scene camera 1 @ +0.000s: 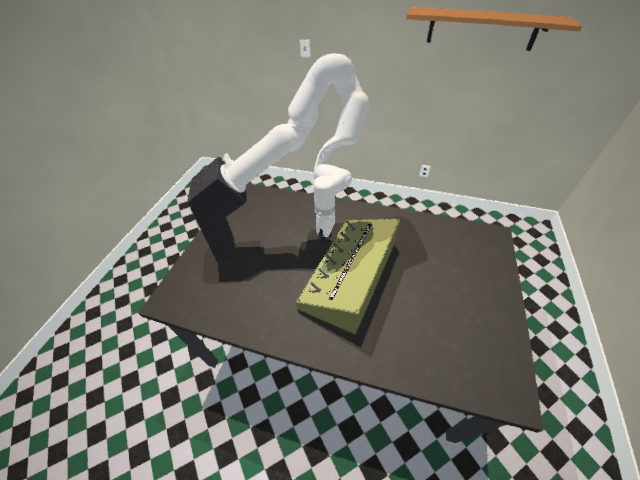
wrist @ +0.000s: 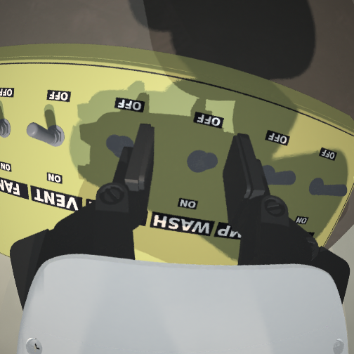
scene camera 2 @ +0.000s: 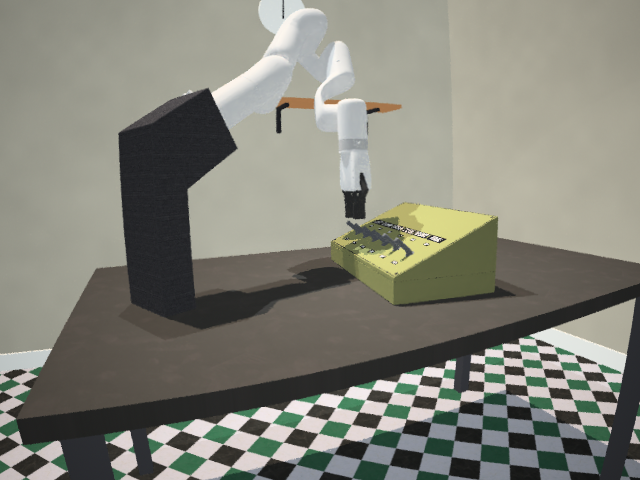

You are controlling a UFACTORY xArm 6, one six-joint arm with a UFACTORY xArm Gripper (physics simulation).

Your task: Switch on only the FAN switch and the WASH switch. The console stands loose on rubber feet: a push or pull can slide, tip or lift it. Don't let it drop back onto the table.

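Where they show: gripper, between the fingertips: (scene camera 1: 325,240) (scene camera 2: 355,218); arm's base, origin of its link: (scene camera 1: 232,179) (scene camera 2: 203,122).
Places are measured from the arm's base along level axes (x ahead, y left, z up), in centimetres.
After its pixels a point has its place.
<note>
The yellow-green console (scene camera 1: 370,276) @[x 59.7, y 12.2, z -22.6 cm] (scene camera 2: 445,281) @[x 53.0, y -6.8, z -35.5 cm] (wrist: 22,150) stands on the table with a row of grey toggle levers. In the wrist view, the WASH lever (wrist: 202,161) is seen nearly end-on, in shadow, between its OFF and ON labels. The FAN lever (wrist: 4,128) is cut by the left edge. Which way either is set is hard to tell. My gripper (scene camera 1: 324,234) @[x 34.4, y 15.4, z -24.2 cm] (scene camera 2: 355,217) @[x 34.4, y 15.4, z -24.2 cm] (wrist: 191,148) is partly open and empty, close above the lever row. In the wrist view its fingers stand on either side of the WASH lever, and the left finger partly covers the COOL lever (wrist: 117,144).
The VENT lever (wrist: 42,133) stands between FAN and COOL. Two more levers (wrist: 280,176) (wrist: 328,187) are right of WASH in the wrist view. The dark table (scene camera 1: 444,330) @[x 90.5, y 21.0, z -39.5 cm] (scene camera 2: 289,341) @[x 22.2, y -28.8, z -39.5 cm] carries the black arm pedestal (scene camera 1: 214,222) @[x -0.3, y -13.4, z -14.1 cm] (scene camera 2: 157,222) @[x -3.9, y -18.3, z -20.6 cm]. An orange shelf (scene camera 1: 491,18) is on the wall.
</note>
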